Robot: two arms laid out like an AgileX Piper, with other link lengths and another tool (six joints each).
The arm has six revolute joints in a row. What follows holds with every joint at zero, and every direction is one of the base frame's. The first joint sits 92.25 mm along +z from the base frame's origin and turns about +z. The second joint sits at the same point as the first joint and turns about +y. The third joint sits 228.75 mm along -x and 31.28 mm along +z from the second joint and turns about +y. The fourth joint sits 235.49 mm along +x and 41.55 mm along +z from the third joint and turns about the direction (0.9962, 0, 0.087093). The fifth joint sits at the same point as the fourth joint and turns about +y. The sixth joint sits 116.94 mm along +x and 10.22 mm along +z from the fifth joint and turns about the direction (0.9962, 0, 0.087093). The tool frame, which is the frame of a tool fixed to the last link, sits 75.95 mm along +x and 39.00 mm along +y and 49.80 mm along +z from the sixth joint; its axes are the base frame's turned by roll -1.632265, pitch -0.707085 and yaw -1.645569 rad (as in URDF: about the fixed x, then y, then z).
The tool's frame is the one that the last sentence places.
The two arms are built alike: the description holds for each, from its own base.
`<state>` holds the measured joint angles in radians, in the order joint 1, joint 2, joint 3, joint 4, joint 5, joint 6, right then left.
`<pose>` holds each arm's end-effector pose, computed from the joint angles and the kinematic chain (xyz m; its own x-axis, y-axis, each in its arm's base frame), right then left.
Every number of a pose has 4 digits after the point.
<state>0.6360 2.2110 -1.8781 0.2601 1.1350 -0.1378 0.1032 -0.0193 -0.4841 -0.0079 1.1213 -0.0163</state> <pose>0.3323 0.3510 0.0490 0.9852 -0.1683 -0.0336 -0.1713 -0.9764 -0.1313 0.1440 0.0536 0.2055 0.4080 -0.7068 0.5779 -0.4562 -0.7061 -0.5416</pose>
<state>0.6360 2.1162 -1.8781 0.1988 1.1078 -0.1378 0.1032 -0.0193 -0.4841 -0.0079 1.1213 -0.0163</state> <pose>0.3430 0.3468 0.0918 0.9821 -0.1631 0.0947 -0.1449 -0.9739 -0.1746 0.1440 0.0536 0.2055 0.4080 -0.7068 0.5779 -0.4562 -0.7061 -0.5416</pose>
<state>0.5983 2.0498 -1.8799 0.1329 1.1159 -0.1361 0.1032 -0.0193 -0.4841 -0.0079 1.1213 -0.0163</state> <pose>0.3593 0.3241 0.1190 0.9648 -0.1900 0.1820 -0.1594 -0.9724 -0.1701 0.1440 0.0536 0.2055 0.4080 -0.7068 0.5779 -0.4562 -0.7061 -0.5416</pose>
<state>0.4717 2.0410 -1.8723 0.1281 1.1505 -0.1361 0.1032 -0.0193 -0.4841 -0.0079 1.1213 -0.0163</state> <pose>0.3908 0.2725 0.1167 0.9393 -0.3025 0.1620 -0.2806 -0.9489 -0.1444 0.1440 0.0536 0.2055 0.4080 -0.7068 0.5779 -0.4562 -0.7061 -0.5416</pose>
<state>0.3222 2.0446 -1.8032 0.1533 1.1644 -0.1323 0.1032 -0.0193 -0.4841 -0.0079 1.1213 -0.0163</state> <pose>0.4122 0.2106 0.0924 0.8928 -0.4428 0.0824 -0.4343 -0.8948 -0.1034 0.1440 0.0536 0.2055 0.4080 -0.7068 0.5779 -0.4562 -0.7061 -0.5416</pose>
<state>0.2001 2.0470 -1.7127 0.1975 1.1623 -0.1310 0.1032 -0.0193 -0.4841 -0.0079 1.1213 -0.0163</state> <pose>0.4165 0.1621 0.0660 0.8299 -0.5578 -0.0126 -0.5572 -0.8274 -0.0701 0.1440 0.0536 0.2055 0.4080 -0.7068 0.5779 -0.4562 -0.7061 -0.5416</pose>
